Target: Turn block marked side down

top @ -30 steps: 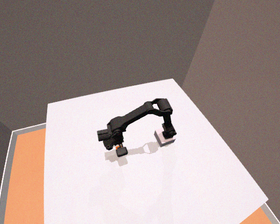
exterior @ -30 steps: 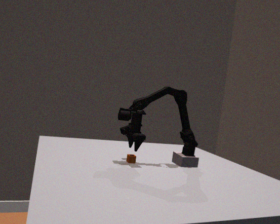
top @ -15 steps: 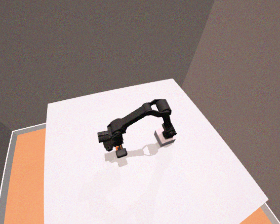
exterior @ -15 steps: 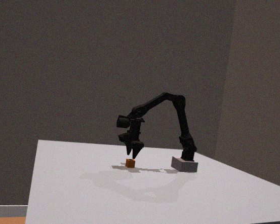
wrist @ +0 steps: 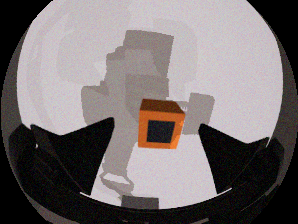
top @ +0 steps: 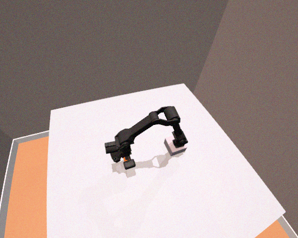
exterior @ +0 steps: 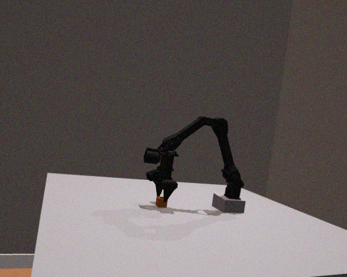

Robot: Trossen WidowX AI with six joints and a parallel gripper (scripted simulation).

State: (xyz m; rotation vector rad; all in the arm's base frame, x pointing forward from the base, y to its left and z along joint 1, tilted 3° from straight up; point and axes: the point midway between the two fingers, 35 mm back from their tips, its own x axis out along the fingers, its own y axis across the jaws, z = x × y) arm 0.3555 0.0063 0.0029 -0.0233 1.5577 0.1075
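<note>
My gripper tip is right at the orange block.
</note>
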